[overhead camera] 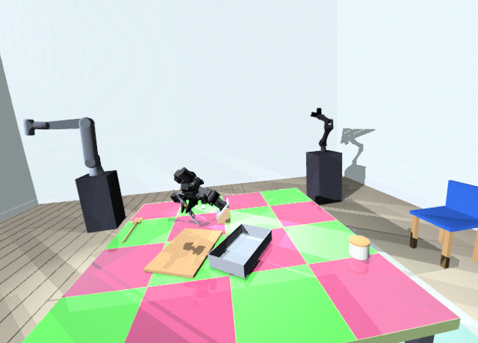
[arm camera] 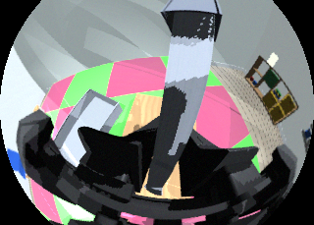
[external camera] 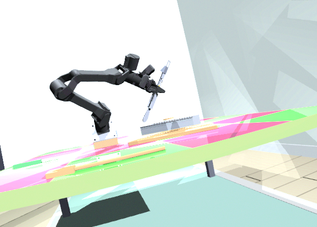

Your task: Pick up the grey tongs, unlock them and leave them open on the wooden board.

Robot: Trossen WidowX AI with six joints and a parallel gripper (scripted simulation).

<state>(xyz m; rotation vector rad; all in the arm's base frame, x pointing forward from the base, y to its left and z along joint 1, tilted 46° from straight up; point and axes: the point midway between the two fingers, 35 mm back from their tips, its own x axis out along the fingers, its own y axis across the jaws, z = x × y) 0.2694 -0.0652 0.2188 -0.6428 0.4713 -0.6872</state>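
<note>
My gripper tip is 19 cm above the wooden board. Also, from my gripper tip: tan lid (27 cm ahead, 73 cm to the left, 16 cm below); roasting tin (10 cm ahead, 26 cm to the left, 17 cm below).
</note>
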